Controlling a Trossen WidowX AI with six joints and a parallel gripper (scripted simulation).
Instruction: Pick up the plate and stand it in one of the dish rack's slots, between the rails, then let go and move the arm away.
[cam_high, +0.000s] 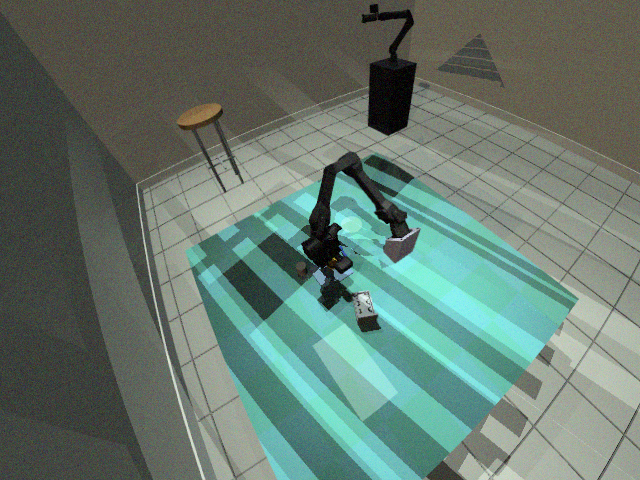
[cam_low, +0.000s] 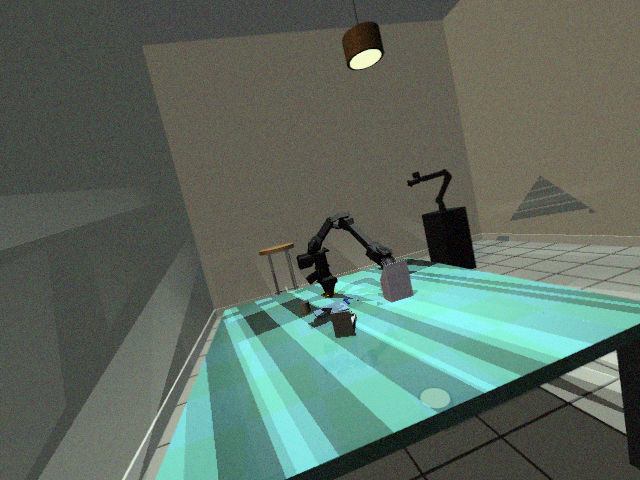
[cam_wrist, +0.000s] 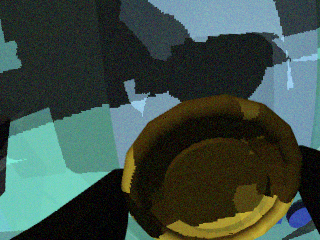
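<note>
Now: gripper tip 1 cm short of the dish rack, 20 cm to the right of it and 5 cm above it. From my gripper tip the other things lie so: blue spoon: 9 cm behind, 6 cm to the right, 7 cm below; plate: 1 cm above; pale blue-grey patch: 1 cm ahead, 1 cm to the right, 7 cm below.
</note>
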